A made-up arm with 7 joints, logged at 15 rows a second.
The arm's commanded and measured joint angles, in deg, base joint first. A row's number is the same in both.
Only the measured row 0 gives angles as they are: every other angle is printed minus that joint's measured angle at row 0.
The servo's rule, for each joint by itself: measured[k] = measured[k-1] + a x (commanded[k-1-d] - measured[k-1]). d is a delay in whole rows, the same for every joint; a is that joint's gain. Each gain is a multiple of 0.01, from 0.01 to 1. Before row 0 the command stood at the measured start. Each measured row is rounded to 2 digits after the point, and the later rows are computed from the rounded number. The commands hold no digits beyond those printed.
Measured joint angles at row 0:
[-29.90, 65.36, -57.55, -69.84, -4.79, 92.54, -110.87]
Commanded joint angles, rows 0 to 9:
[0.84, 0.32, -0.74, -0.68, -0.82, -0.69, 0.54]
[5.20, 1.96, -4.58, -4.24, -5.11, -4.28, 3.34]
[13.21, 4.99, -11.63, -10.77, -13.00, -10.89, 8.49]
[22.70, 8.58, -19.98, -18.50, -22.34, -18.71, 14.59]
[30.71, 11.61, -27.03, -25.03, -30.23, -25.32, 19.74]
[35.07, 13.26, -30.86, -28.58, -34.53, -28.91, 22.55]
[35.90, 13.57, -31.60, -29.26, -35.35, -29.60, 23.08]
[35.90, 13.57, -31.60, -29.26, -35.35, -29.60, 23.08]
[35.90, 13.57, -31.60, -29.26, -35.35, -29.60, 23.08]
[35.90, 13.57, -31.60, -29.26, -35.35, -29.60, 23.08]
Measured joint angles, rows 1 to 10:
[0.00, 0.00, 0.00, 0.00, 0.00, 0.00, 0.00]
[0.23, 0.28, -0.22, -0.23, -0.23, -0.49, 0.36]
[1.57, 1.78, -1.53, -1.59, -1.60, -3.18, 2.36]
[4.71, 4.64, -4.56, -4.71, -4.79, -8.65, 6.47]
[9.57, 8.15, -9.19, -9.40, -9.70, -15.79, 11.91]
[15.28, 11.23, -14.54, -14.71, -15.45, -22.56, 17.16]
[20.62, 13.04, -19.44, -19.43, -20.79, -27.07, 20.77]
[24.75, 13.51, -23.09, -22.77, -24.87, -28.87, 22.32]
[27.76, 13.56, -25.64, -24.98, -27.80, -29.39, 22.83]
[29.96, 13.57, -27.43, -26.44, -29.91, -29.54, 23.00]
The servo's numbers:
d 1
a 0.27 0.89 0.30 0.34 0.28 0.71 0.67

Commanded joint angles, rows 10 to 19:
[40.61, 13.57, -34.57, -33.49, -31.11, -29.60, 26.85]
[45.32, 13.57, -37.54, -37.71, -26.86, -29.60, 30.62]
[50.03, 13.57, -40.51, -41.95, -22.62, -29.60, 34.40]
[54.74, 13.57, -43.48, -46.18, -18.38, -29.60, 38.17]
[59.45, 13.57, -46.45, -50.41, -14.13, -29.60, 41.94]
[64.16, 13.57, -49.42, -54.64, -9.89, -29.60, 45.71]
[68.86, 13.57, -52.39, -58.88, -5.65, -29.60, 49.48]
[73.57, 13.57, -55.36, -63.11, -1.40, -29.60, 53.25]
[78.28, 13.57, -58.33, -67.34, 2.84, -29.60, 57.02]
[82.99, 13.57, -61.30, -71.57, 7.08, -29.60, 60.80]
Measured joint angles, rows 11 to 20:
[31.56, 13.57, -28.68, -27.40, -31.43, -29.58, 23.05]
[34.00, 13.57, -30.45, -29.47, -31.34, -29.59, 25.60]
[37.06, 13.57, -32.58, -32.27, -30.09, -29.60, 28.96]
[40.56, 13.57, -34.96, -35.56, -28.00, -29.60, 32.60]
[44.39, 13.57, -37.52, -39.17, -25.31, -29.60, 36.33]
[48.46, 13.57, -40.20, -42.99, -22.18, -29.60, 40.09]
[52.70, 13.57, -42.97, -46.95, -18.74, -29.60, 43.86]
[57.06, 13.57, -45.80, -51.01, -15.07, -29.60, 47.63]
[61.52, 13.57, -48.67, -55.12, -11.24, -29.60, 51.40]
[66.05, 13.57, -51.57, -59.27, -7.30, -29.60, 55.17]

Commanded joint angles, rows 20 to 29:
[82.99, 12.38, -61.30, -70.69, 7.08, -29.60, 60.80]
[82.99, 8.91, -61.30, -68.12, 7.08, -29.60, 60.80]
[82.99, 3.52, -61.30, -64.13, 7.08, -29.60, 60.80]
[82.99, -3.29, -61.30, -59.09, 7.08, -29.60, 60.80]
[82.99, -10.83, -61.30, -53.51, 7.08, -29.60, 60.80]
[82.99, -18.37, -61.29, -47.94, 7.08, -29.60, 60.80]
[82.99, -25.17, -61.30, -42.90, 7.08, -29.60, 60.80]
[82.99, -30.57, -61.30, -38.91, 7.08, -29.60, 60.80]
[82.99, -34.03, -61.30, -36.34, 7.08, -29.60, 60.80]
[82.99, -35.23, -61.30, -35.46, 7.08, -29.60, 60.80]
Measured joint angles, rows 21 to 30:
[70.62, 13.57, -54.49, -63.45, -3.27, -29.60, 58.94]
[73.96, 12.51, -56.53, -65.91, -0.37, -29.60, 60.19]
[76.40, 9.31, -57.96, -66.66, 1.72, -29.60, 60.60]
[78.18, 4.16, -58.96, -65.80, 3.22, -29.60, 60.73]
[79.48, -2.47, -59.66, -63.52, 4.30, -29.60, 60.78]
[80.43, -9.91, -60.15, -60.12, 5.08, -29.60, 60.79]
[81.12, -17.44, -60.49, -55.98, 5.64, -29.60, 60.80]
[81.62, -24.32, -60.73, -51.53, 6.04, -29.60, 60.80]
[81.99, -29.88, -60.90, -47.24, 6.33, -29.60, 60.80]
[82.26, -33.57, -61.02, -43.53, 6.54, -29.60, 60.80]

